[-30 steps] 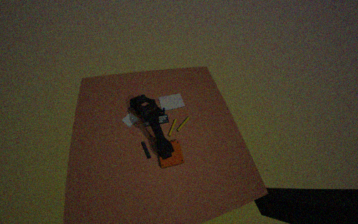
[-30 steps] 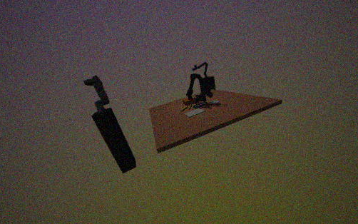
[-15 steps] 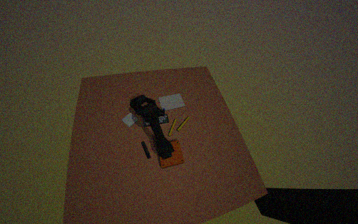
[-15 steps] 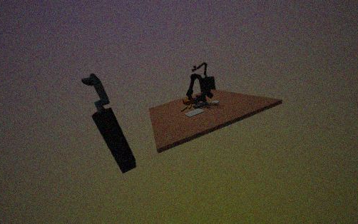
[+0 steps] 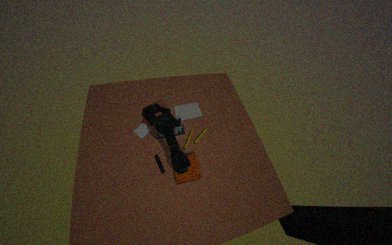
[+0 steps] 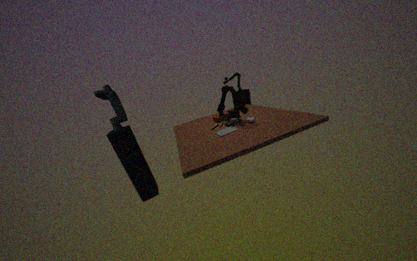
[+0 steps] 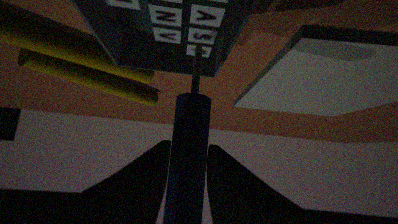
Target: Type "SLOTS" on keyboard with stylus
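Right now the L key is 7 cm to the left of my gripper tip, 6 cm below it and 1 cm ahead of it. Also, from my gripper tip: O key: 9 cm to the left, 6 cm below, 1 cm ahead; stylus tip: 5 cm below; blue stylus: 1 cm below.
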